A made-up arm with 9 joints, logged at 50 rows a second.
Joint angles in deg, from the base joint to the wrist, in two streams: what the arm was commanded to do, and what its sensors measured. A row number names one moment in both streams.
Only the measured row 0 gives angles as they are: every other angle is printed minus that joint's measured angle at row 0.
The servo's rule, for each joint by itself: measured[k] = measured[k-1] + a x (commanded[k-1-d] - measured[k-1]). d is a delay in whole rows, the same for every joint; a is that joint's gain. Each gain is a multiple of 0.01, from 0.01 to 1. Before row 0 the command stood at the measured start. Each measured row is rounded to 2 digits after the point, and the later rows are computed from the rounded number. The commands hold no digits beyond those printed.
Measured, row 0:
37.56, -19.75, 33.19, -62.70, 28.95, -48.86, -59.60, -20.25, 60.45
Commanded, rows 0 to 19:
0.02, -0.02, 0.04, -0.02, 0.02, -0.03, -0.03, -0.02, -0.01
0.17, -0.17, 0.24, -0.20, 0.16, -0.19, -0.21, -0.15, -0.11
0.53, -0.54, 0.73, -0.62, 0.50, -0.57, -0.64, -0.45, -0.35
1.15, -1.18, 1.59, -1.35, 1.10, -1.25, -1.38, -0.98, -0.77
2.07, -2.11, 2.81, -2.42, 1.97, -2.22, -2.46, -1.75, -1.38
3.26, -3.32, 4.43, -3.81, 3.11, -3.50, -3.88, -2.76, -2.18
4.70, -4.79, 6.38, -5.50, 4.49, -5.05, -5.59, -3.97, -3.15
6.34, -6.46, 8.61, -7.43, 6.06, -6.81, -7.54, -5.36, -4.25
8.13, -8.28, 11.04, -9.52, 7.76, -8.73, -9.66, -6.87, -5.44
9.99, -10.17, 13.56, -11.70, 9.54, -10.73, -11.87, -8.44, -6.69
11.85, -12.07, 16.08, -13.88, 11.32, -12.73, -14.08, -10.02, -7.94
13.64, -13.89, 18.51, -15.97, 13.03, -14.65, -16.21, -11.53, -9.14
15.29, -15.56, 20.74, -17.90, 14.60, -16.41, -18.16, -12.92, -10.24
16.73, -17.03, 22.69, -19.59, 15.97, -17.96, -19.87, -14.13, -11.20
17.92, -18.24, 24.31, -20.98, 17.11, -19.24, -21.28, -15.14, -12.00
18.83, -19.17, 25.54, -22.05, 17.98, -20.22, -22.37, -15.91, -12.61
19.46, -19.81, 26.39, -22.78, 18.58, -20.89, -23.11, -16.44, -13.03
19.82, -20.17, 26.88, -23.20, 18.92, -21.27, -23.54, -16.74, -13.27
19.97, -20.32, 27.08, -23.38, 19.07, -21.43, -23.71, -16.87, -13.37
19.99, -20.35, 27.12, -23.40, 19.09, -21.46, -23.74, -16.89, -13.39
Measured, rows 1 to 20:
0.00, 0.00, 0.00, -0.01, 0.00, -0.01, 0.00, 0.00, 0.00
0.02, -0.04, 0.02, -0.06, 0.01, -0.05, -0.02, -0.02, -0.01
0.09, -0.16, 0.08, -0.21, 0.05, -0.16, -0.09, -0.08, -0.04
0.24, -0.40, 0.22, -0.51, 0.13, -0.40, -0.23, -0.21, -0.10
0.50, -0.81, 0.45, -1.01, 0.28, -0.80, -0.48, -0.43, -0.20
0.89, -1.41, 0.81, -1.74, 0.51, -1.39, -0.85, -0.76, -0.36
1.42, -2.22, 1.31, -2.72, 0.83, -2.20, -1.37, -1.21, -0.58
2.11, -3.24, 1.97, -3.94, 1.25, -3.21, -2.05, -1.79, -0.87
2.95, -4.45, 2.79, -5.39, 1.77, -4.42, -2.89, -2.50, -1.24
3.94, -5.82, 3.76, -7.03, 2.39, -5.81, -3.88, -3.33, -1.68
5.05, -7.32, 4.87, -8.81, 3.10, -7.33, -5.00, -4.27, -2.18
6.25, -8.90, 6.10, -10.67, 3.89, -8.94, -6.23, -5.29, -2.74
7.52, -10.50, 7.42, -12.55, 4.75, -10.58, -7.54, -6.36, -3.34
8.81, -12.07, 8.79, -14.38, 5.65, -12.20, -8.90, -7.45, -3.97
10.09, -13.55, 10.19, -16.10, 6.57, -13.75, -10.26, -8.53, -4.61
11.31, -14.90, 11.57, -17.65, 7.48, -15.17, -11.59, -9.56, -5.25
12.45, -16.08, 12.90, -18.98, 8.37, -16.43, -12.86, -10.52, -5.87
13.48, -17.06, 14.16, -20.08, 9.21, -17.49, -14.03, -11.39, -6.46
14.39, -17.84, 15.32, -20.94, 10.00, -18.36, -15.09, -12.16, -7.01
15.17, -18.44, 16.38, -21.58, 10.73, -19.04, -16.04, -12.82, -7.52
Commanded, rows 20 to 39:
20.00, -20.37, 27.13, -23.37, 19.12, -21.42, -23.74, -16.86, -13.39
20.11, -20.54, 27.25, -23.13, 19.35, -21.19, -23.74, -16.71, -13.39
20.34, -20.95, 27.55, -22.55, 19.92, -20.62, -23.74, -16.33, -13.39
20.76, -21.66, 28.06, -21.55, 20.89, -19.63, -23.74, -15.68, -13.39
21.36, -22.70, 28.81, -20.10, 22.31, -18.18, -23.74, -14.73, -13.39
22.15, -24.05, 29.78, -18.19, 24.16, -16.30, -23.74, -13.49, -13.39
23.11, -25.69, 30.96, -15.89, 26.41, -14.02, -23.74, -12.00, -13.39
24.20, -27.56, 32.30, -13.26, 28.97, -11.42, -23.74, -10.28, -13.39
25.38, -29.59, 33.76, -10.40, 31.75, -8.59, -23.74, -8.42, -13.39
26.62, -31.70, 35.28, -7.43, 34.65, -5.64, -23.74, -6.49, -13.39
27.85, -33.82, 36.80, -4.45, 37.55, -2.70, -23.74, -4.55, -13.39
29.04, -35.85, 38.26, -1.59, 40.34, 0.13, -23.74, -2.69, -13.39
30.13, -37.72, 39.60, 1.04, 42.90, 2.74, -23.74, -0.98, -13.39
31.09, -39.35, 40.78, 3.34, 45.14, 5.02, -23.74, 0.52, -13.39
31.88, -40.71, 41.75, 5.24, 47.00, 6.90, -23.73, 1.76, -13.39
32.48, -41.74, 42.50, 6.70, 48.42, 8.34, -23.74, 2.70, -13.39
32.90, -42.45, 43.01, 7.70, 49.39, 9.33, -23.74, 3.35, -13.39
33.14, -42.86, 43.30, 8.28, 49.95, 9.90, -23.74, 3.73, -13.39
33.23, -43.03, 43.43, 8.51, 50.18, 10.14, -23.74, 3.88, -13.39
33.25, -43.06, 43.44, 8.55, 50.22, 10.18, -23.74, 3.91, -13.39
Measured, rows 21 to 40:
15.85, -18.90, 17.35, -22.05, 11.40, -19.56, -16.89, -13.39, -7.99
16.45, -19.29, 18.24, -22.33, 12.04, -19.92, -17.64, -13.85, -8.42
16.99, -19.69, 19.08, -22.39, 12.67, -20.07, -18.31, -14.20, -8.82
17.52, -20.16, 19.89, -22.17, 13.33, -19.97, -18.91, -14.41, -9.19
18.06, -20.77, 20.69, -21.63, 14.05, -19.58, -19.44, -14.45, -9.53
18.63, -21.56, 21.51, -20.74, 14.86, -18.86, -19.91, -14.32, -9.84
19.26, -22.55, 22.36, -19.48, 15.78, -17.80, -20.33, -14.00, -10.12
19.95, -23.75, 23.25, -17.86, 16.84, -16.40, -20.71, -13.48, -10.38
20.71, -25.15, 24.20, -15.92, 18.03, -14.68, -21.04, -12.77, -10.62
21.54, -26.72, 25.20, -13.71, 19.36, -12.69, -21.34, -11.89, -10.84
22.42, -28.42, 26.24, -11.30, 20.82, -10.49, -21.60, -10.86, -11.04
23.35, -30.20, 27.32, -8.78, 22.38, -8.15, -21.84, -9.72, -11.23
24.30, -32.00, 28.43, -6.23, 24.02, -5.75, -22.05, -8.50, -11.40
25.25, -33.76, 29.54, -3.74, 25.71, -3.38, -22.24, -7.24, -11.56
26.18, -35.43, 30.64, -1.41, 27.41, -1.12, -22.40, -5.98, -11.71
27.06, -36.94, 31.71, 0.70, 29.09, 0.96, -22.55, -4.76, -11.84
27.88, -38.26, 32.73, 2.52, 30.71, 2.80, -22.68, -3.62, -11.96
28.62, -39.36, 33.68, 4.02, 32.25, 4.36, -22.80, -2.59, -12.07
29.27, -40.24, 34.56, 5.19, 33.68, 5.63, -22.90, -1.68, -12.18
29.83, -40.92, 35.36, 6.06, 35.00, 6.63, -22.99, -0.90, -12.28

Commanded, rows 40 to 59:
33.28, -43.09, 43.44, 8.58, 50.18, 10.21, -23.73, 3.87, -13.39
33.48, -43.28, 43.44, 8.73, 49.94, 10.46, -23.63, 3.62, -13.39
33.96, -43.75, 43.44, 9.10, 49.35, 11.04, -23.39, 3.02, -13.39
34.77, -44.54, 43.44, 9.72, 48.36, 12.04, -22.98, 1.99, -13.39
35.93, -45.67, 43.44, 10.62, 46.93, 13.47, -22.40, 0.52, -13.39
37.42, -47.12, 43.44, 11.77, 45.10, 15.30, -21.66, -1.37, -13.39
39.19, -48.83, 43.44, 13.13, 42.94, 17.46, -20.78, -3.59, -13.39
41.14, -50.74, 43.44, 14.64, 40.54, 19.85, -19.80, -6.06, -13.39
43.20, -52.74, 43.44, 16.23, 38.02, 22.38, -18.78, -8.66, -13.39
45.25, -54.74, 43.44, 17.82, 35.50, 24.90, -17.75, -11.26, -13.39
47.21, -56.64, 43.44, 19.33, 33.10, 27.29, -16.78, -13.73, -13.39
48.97, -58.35, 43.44, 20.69, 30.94, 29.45, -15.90, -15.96, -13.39
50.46, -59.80, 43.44, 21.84, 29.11, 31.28, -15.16, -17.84, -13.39
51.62, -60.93, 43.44, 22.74, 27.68, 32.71, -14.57, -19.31, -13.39
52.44, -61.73, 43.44, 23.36, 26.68, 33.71, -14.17, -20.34, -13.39
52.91, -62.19, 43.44, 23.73, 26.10, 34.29, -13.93, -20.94, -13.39
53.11, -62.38, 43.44, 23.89, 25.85, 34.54, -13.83, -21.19, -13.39
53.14, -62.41, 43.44, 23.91, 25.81, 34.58, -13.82, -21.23, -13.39
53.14, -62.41, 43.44, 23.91, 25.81, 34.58, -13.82, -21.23, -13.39
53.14, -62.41, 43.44, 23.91, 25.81, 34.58, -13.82, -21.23, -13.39
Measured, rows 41 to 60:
30.31, -41.44, 36.09, 6.72, 36.21, 7.42, -23.07, -0.23, -12.37
30.75, -41.88, 36.75, 7.24, 37.31, 8.09, -23.13, 0.31, -12.45
31.20, -42.33, 37.35, 7.72, 38.27, 8.74, -23.16, 0.69, -12.53
31.70, -42.86, 37.90, 8.24, 39.08, 9.47, -23.14, 0.87, -12.60
32.29, -43.53, 38.40, 8.86, 39.71, 10.35, -23.06, 0.82, -12.66
33.01, -44.39, 38.85, 9.62, 40.14, 11.44, -22.91, 0.51, -12.72
33.88, -45.46, 39.26, 10.53, 40.36, 12.76, -22.68, -0.06, -12.77
34.90, -46.73, 39.64, 11.60, 40.37, 14.32, -22.36, -0.90, -12.82
36.06, -48.17, 39.98, 12.80, 40.18, 16.09, -21.97, -1.99, -12.87
37.35, -49.75, 40.29, 14.11, 39.81, 18.03, -21.51, -3.29, -12.91
38.73, -51.40, 40.57, 15.47, 39.27, 20.07, -20.99, -4.75, -12.95
40.16, -53.07, 40.83, 16.83, 38.60, 22.13, -20.43, -6.32, -12.99
41.60, -54.69, 41.06, 18.13, 37.84, 24.14, -19.85, -7.93, -13.02
43.00, -56.19, 41.27, 19.33, 37.03, 26.03, -19.27, -9.52, -13.05
44.32, -57.52, 41.47, 20.38, 36.20, 27.72, -18.71, -11.03, -13.08
45.52, -58.64, 41.65, 21.25, 35.39, 29.17, -18.18, -12.42, -13.10
46.58, -59.54, 41.81, 21.94, 34.63, 30.35, -17.70, -13.65, -13.12
47.50, -60.23, 41.96, 22.45, 33.92, 31.28, -17.27, -14.71, -13.14
48.29, -60.75, 42.09, 22.83, 33.27, 32.01, -16.89, -15.62, -13.16
48.97, -61.15, 42.21, 23.11, 32.67, 32.58, -16.55, -16.41, -13.18

